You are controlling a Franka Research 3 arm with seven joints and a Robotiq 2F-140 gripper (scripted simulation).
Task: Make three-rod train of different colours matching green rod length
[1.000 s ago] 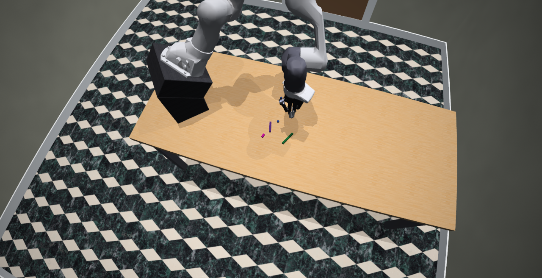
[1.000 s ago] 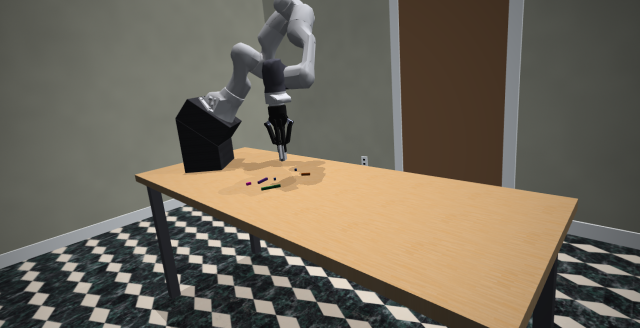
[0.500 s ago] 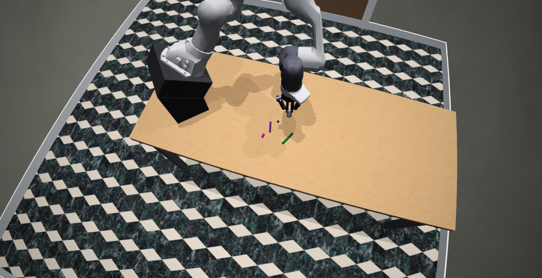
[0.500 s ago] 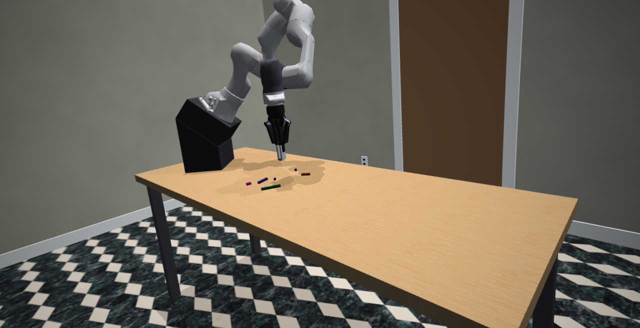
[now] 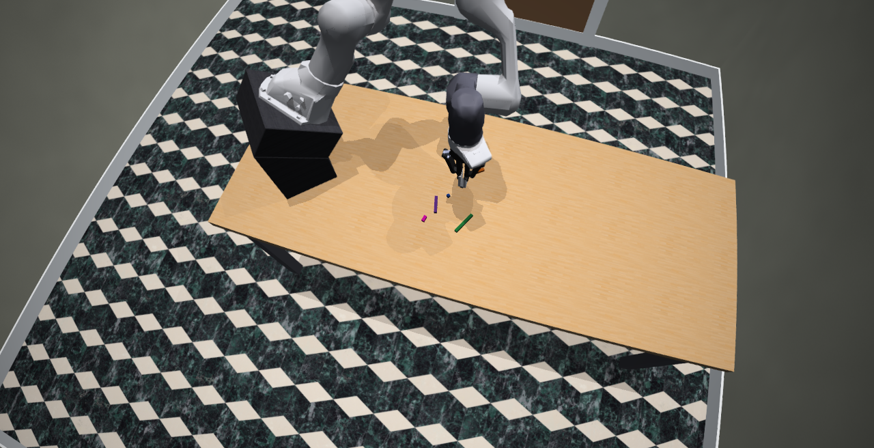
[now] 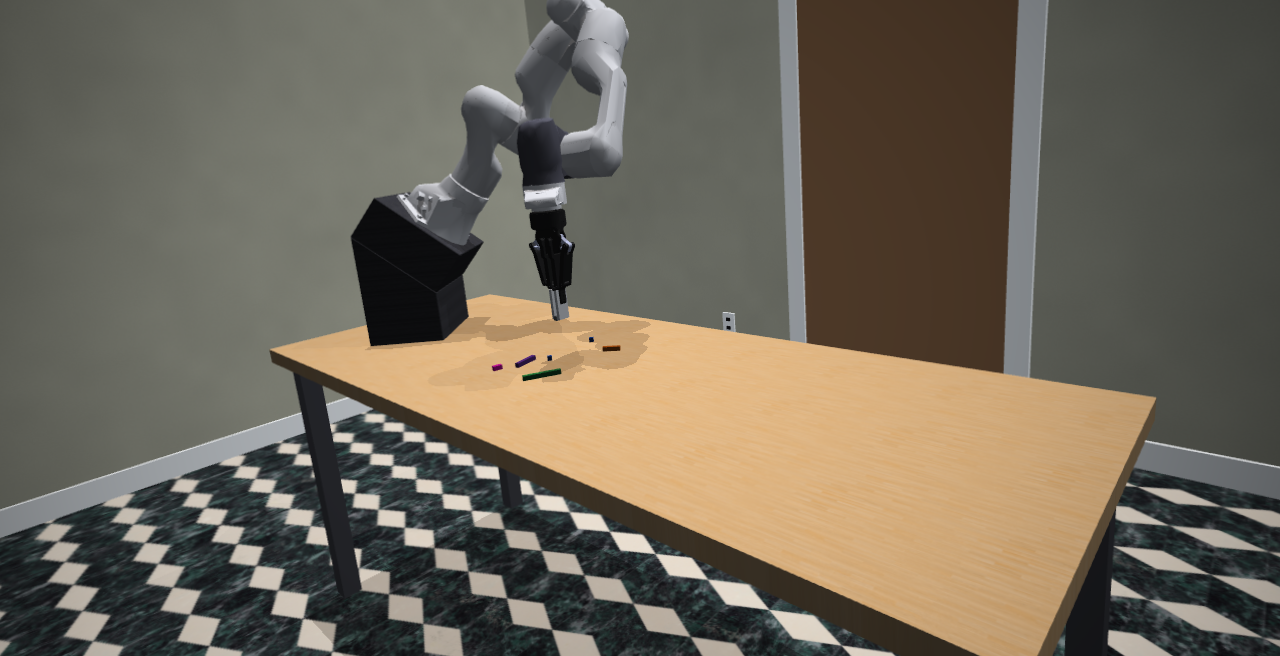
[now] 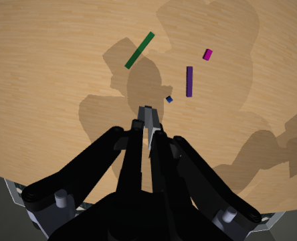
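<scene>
The purple rod is 13 cm below my hand, 8 cm behind it and 5 cm to the right of it. From my hand the other things lie so: orange rod: 13 cm below, 11 cm to the left, 3 cm ahead; then grey rod: 3 cm below; then green rod: 13 cm below, 9 cm to the right, 3 cm ahead.
</scene>
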